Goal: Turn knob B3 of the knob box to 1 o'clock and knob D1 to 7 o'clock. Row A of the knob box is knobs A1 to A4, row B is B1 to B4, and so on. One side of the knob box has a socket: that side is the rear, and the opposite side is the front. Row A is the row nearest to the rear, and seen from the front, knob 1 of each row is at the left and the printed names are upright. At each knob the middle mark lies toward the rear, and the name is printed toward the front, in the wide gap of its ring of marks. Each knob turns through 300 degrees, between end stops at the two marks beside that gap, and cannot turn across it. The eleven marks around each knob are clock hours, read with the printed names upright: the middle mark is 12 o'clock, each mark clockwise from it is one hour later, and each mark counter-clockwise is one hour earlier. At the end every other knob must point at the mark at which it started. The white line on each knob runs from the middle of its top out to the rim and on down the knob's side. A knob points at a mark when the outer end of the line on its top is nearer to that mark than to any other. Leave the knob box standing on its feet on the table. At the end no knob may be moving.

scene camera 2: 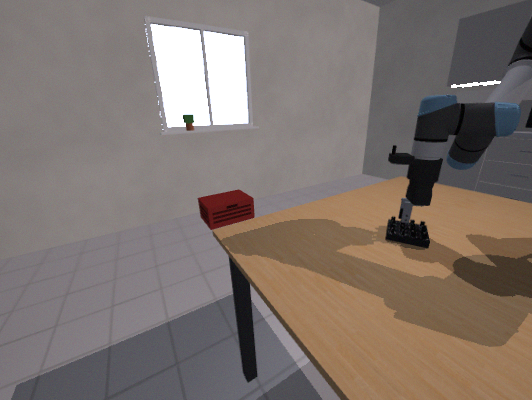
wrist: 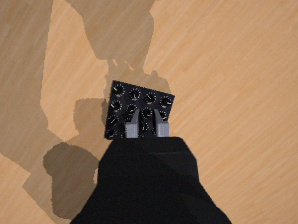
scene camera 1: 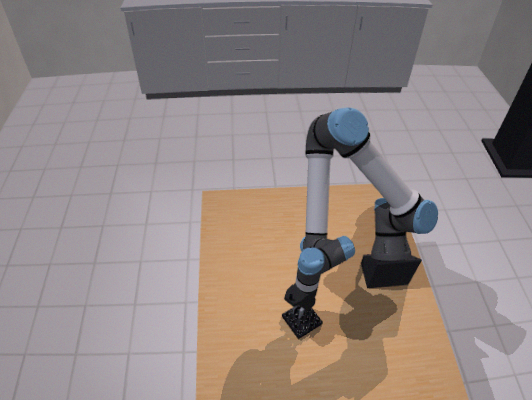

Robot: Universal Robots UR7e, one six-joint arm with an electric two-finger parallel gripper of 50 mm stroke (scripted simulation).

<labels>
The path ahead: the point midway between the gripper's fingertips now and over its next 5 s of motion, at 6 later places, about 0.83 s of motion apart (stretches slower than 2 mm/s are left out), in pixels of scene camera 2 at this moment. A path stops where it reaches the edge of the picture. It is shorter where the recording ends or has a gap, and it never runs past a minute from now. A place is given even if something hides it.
My gripper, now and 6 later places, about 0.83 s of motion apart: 403, 220; 402, 224; 403, 219; 411, 214; 429, 217; 427, 223; 425, 231
</labels>
